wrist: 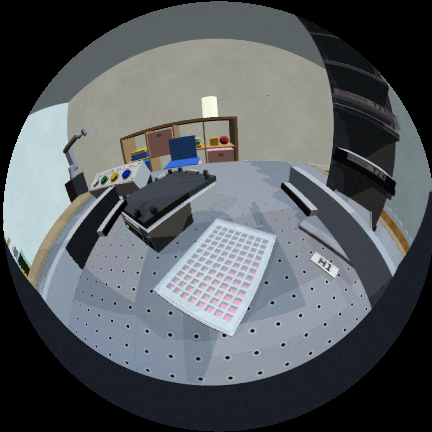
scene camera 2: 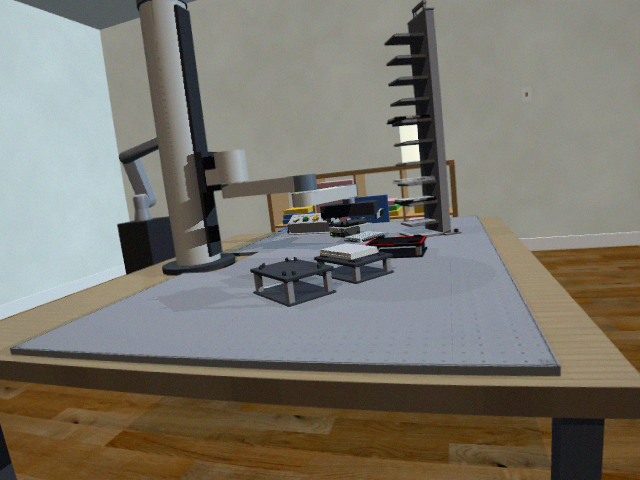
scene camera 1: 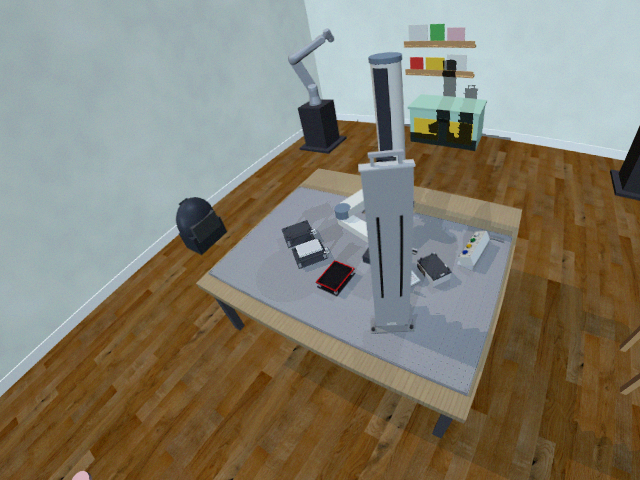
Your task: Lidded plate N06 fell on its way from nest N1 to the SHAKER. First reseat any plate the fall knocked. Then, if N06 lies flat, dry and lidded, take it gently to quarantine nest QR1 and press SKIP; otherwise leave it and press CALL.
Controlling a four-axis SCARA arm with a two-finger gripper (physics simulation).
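Seen in the pictures: gripper, fingertip midpoint: (wrist: 198, 180); arm's base, link origin: (scene camera 2: 199, 266).
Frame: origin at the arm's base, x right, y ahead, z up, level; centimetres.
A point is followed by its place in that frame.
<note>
A white plate with pinkish wells (scene camera 1: 415, 279) {x -34.1, y 53.7, z 2.9 cm} (scene camera 2: 364, 236) {x -24.2, y 54.0, z 2.9 cm} (wrist: 220, 275) {x -27.1, y 52.7, z 2.9 cm} lies flat on the perforated mat beside the black shaker (scene camera 1: 434, 266) {x -40.6, y 45.8, z 6.8 cm} (scene camera 2: 344, 230) {x -31.9, y 44.8, z 4.5 cm} (wrist: 167, 200) {x -35.8, y 47.1, z 6.8 cm}; I cannot make out its label or be sure of a lid. My gripper (scene camera 2: 351, 210) {x -30.8, y 51.8, z 10.9 cm} (wrist: 198, 180) {x -30.8, y 51.8, z 10.9 cm} is open and empty, above the plate, a jaw to either side in the wrist view. Another white plate (scene camera 1: 309, 248) {x 22.3, y 60.1, z 7.9 cm} (scene camera 2: 348, 251) {x 27.8, y 60.5, z 7.9 cm} rests on a dark nest; whether it is fully seated is unclear. A red-rimmed black nest (scene camera 1: 336, 277) {x 0.1, y 69.6, z 5.3 cm} (scene camera 2: 398, 241) {x 3.5, y 69.4, z 5.3 cm} stands nearby. The button box (scene camera 1: 474, 250) {x -55.9, y 30.4, z 9.1 cm} (scene camera 2: 308, 226) {x -51.9, y 23.6, z 4.6 cm} (wrist: 135, 181) {x -50.0, y 35.2, z 5.6 cm} has green, yellow and blue buttons.
The tall shelf tower (scene camera 1: 387, 196) {x -34.0, y 80.9, z 68.3 cm} (scene camera 2: 433, 118) {x -27.4, y 81.1, z 41.3 cm} stands beside the plate, holding plates on some shelves. An H1 tag (wrist: 324, 264) {x -26.0, y 65.8, z 1.5 cm} lies at its foot. A dark nest without a plate (scene camera 1: 298, 233) {x 36.0, y 51.8, z 7.1 cm} (scene camera 2: 292, 269) {x 40.5, y 50.8, z 7.1 cm} stands next to the white plate's nest. The arm's column (scene camera 2: 170, 129) {x 7.3, y 1.8, z 46.3 cm} stands at the table's edge.
</note>
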